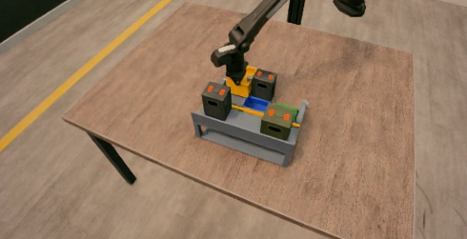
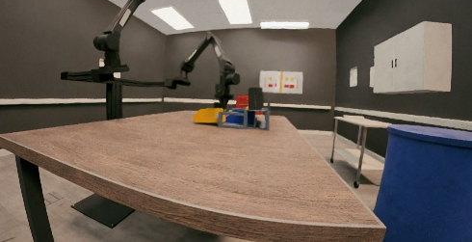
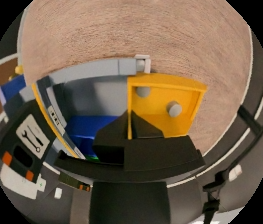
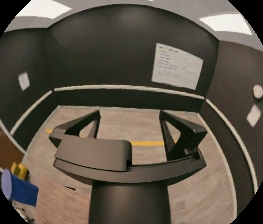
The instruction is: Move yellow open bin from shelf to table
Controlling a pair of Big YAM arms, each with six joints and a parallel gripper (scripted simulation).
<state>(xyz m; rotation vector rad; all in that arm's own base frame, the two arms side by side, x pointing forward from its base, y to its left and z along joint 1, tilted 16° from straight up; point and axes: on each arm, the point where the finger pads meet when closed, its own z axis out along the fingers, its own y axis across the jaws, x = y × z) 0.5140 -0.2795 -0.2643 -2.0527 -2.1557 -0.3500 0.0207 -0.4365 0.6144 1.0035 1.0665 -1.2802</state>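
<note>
Right now my left hand is 80 mm past the yellow open bin, 10 mm to the left of it and 30 mm above it. Also, from my left hand: grey shelf (110 mm ahead, 120 mm to the left, 20 mm below); then dark lidded bin (60 mm behind, 100 mm to the left, 20 mm below).
</note>
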